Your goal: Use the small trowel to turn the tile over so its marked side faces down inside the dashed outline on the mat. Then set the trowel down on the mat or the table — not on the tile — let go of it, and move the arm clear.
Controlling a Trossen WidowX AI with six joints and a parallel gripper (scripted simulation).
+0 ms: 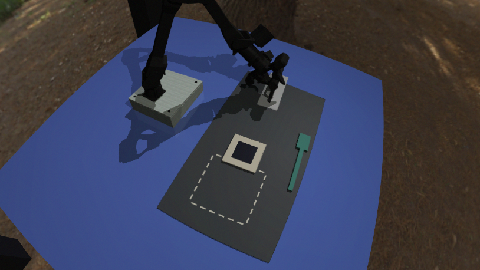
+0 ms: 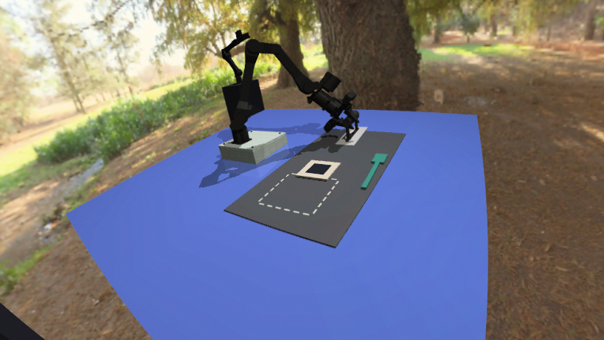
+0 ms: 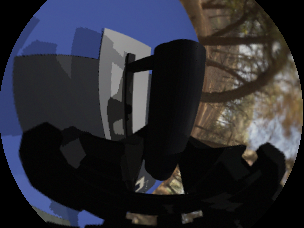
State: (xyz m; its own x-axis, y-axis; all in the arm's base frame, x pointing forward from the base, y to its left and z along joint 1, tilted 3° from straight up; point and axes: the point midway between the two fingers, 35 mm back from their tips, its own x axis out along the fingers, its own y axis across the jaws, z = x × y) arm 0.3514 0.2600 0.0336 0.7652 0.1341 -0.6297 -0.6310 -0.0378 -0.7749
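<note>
Now: gripper tip 2 cm short of the dark mat, 24 cm to the left of it and 7 cm above it. Round my gripper tip: green trowel (16 cm ahead, 21 cm to the right, 4 cm below); tile (29 cm to the right, 4 cm below).
</note>
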